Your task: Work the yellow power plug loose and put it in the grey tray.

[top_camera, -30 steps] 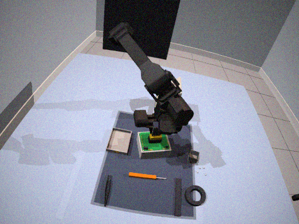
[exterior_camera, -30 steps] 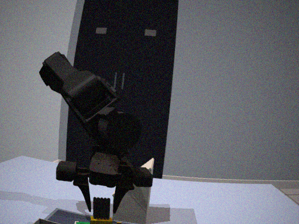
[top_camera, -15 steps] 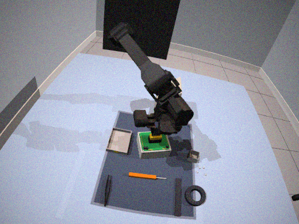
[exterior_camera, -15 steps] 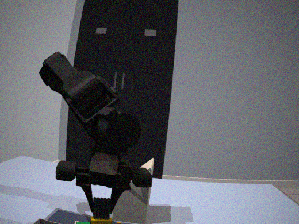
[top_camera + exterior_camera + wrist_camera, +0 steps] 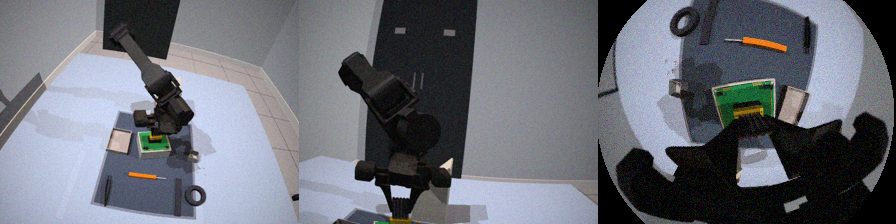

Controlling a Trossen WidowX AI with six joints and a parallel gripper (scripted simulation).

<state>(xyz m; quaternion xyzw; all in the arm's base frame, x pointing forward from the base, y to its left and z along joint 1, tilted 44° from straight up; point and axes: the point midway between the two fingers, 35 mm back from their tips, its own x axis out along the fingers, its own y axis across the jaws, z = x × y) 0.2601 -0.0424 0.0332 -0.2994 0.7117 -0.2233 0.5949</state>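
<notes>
Right now my gripper tip is 20 mm above the yellow power plug. Round my gripper tip: dark mat: 100 mm below, 50 mm ahead, 10 mm to the right; grey tray: 140 mm to the right, 100 mm below, 20 mm behind; black bar: 210 mm ahead, 100 mm below, 90 mm to the left.
</notes>
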